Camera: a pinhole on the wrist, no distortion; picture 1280 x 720 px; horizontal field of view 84.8 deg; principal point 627.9 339.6 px. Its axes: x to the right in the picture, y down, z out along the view. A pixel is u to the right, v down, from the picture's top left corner.
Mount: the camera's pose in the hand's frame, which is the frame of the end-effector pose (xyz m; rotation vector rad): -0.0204 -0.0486 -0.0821 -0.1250 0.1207 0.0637
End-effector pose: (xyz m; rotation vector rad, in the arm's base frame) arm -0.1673 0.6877 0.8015 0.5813 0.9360 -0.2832
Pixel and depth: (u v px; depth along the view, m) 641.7 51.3 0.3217
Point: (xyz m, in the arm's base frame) -0.0454 0.4305 0.8410
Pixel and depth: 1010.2 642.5 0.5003
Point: 0.3510 0.6875 0.8056
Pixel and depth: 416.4 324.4 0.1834
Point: -0.1418 0.5989 0.8827
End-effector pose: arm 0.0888 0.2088 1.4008 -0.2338 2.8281 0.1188
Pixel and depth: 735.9 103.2 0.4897
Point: 0.1168 0.0913 0.9645
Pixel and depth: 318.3 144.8 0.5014
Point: 0.4055 0.1500 1.0112
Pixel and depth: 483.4 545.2 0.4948
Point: 0.2481 0.4124 1.0510
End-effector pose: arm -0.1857 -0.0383 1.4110 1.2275 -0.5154 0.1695
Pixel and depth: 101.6 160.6 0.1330
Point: -0.2651 -0.1080 1.3192
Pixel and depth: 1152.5 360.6 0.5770
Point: 0.0788 -0.4857 1.7900
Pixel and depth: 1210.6 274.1 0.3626
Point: 0.0349 -0.3171 1.6022
